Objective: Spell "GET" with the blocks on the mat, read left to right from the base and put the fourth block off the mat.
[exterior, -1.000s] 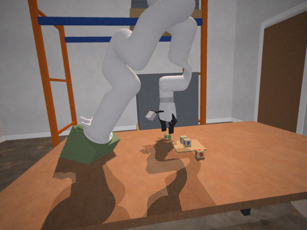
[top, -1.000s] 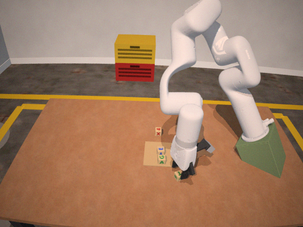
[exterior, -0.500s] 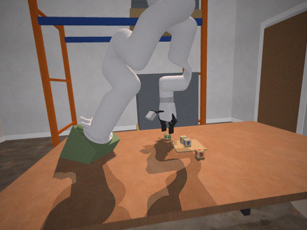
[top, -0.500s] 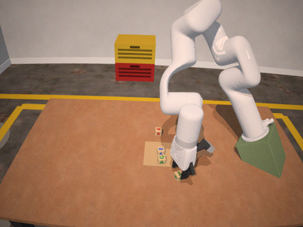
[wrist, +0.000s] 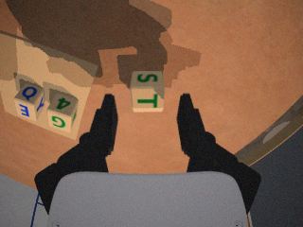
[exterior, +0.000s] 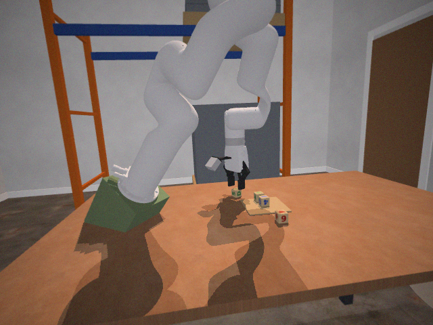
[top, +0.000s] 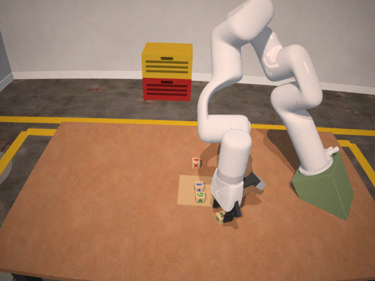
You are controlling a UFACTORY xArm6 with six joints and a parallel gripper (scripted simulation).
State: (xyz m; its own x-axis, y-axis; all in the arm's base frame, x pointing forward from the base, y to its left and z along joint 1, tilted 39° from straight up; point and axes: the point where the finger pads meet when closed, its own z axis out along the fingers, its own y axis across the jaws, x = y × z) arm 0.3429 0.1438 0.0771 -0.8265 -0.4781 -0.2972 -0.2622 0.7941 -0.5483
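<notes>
Now: the t block 40 mm below my hand. Round my hand: tan mat 50 mm ahead, 140 mm to the right, 50 mm below; e block 50 mm ahead, 140 mm to the right, 30 mm below; g block 50 mm ahead, 90 mm to the right, 30 mm below.
</notes>
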